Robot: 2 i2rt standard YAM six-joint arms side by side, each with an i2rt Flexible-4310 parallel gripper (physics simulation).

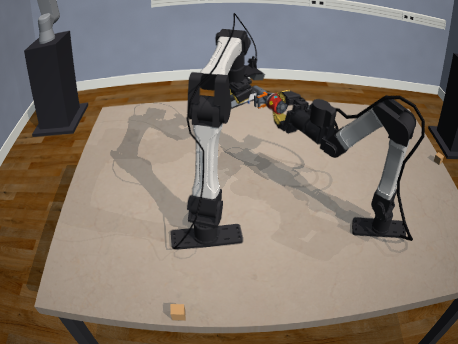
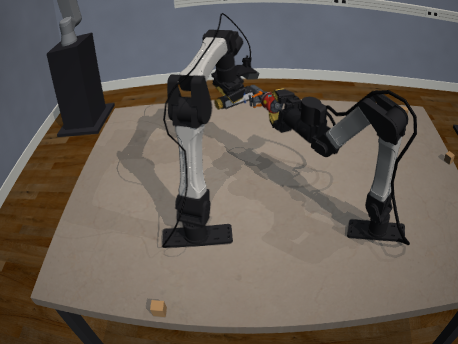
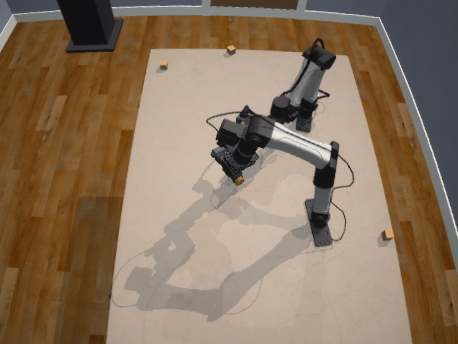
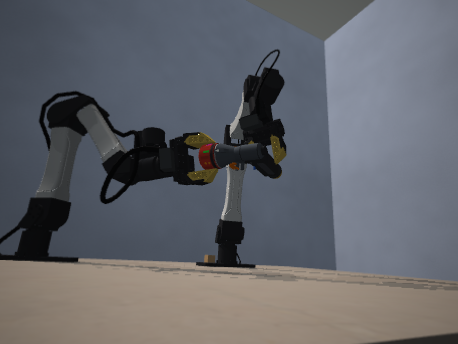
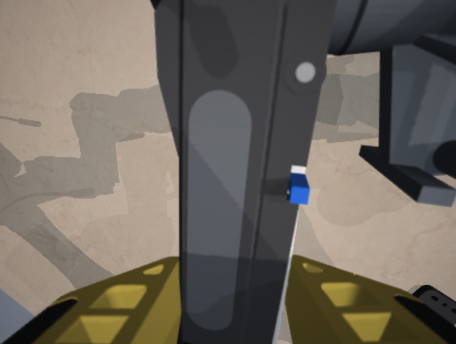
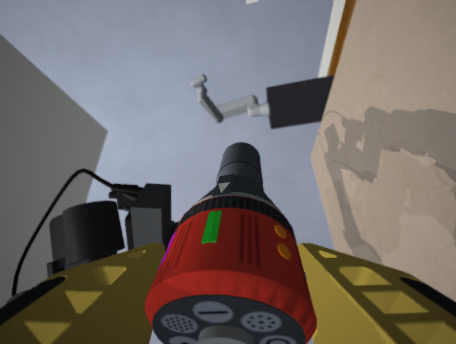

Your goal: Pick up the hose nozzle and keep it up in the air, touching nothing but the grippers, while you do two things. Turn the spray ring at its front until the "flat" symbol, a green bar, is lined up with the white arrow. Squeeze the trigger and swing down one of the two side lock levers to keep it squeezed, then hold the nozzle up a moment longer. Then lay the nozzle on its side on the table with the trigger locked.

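Where they show: left gripper, fingertip midpoint: [image 1: 235, 99] [image 2: 230, 99] [image 3: 233, 171] [image 4: 267, 165] [image 5: 233, 266]; right gripper, fingertip midpoint: [image 1: 276, 102] [image 2: 271, 101] [image 4: 215, 155] [image 6: 231, 252]; left arm's base, origin of the base link: [image 1: 206, 238] [image 2: 196, 237] [image 3: 318, 222] [image 4: 226, 266]; right arm's base, origin of the base link: [image 1: 379, 228] [image 2: 377, 231] [image 3: 304, 114] [image 4: 30, 260].
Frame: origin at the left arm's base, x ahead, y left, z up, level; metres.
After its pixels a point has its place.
The hose nozzle [image 1: 281, 106] @(x 0.261, y -0.265, z 0.249 m) [image 4: 231, 154] @(x 0.341, y -0.248, z 0.238 m) is held in the air, roughly level. Its red spray ring [image 4: 205, 156] @(x 0.297, y -0.284, z 0.236 m) [image 6: 250, 260] @(x 0.285, y -0.289, z 0.234 m) faces the right arm. The green bar [image 6: 212, 226] @(x 0.298, y -0.286, z 0.246 m) is nearly in line with the white arrow [image 6: 224, 186] @(x 0.322, y -0.272, z 0.245 m). My left gripper [image 5: 233, 266] @(x 0.333, y -0.135, z 0.242 m) is shut on the dark handle [image 5: 220, 150] @(x 0.358, y -0.174, z 0.257 m); a blue tab [image 5: 299, 189] @(x 0.337, y -0.178, z 0.263 m) sticks out at the handle's edge. Orange parts [image 1: 262, 94] @(x 0.310, y -0.216, z 0.268 m) [image 2: 257, 94] @(x 0.309, y -0.217, z 0.265 m) show between the grippers; I cannot tell the trigger or lever positions. My right gripper [image 1: 281, 106] @(x 0.296, y -0.257, z 0.245 m) [image 4: 215, 156] @(x 0.296, y -0.257, z 0.245 m) [image 6: 231, 252] @(x 0.296, y -0.257, z 0.245 m) is shut on the spray ring, one finger either side.
Small orange cubes [image 1: 177, 312] @(x -0.283, y 0.105, z 0.034 m) [image 1: 439, 158] @(x 0.195, y -0.989, z 0.029 m) [image 3: 164, 65] @(x 0.568, y -0.907, z 0.030 m) [image 3: 231, 50] @(x 0.212, y -0.983, z 0.030 m) [image 3: 388, 234] @(x -0.266, y 0.107, z 0.034 m) lie near the edges of the table [image 1: 125, 280] @(x -0.144, y 0.245, z 0.000 m). Both forearms come close together around the nozzle. A dark pedestal [image 1: 52, 82] stands behind the table. Cables loop beside both arms.
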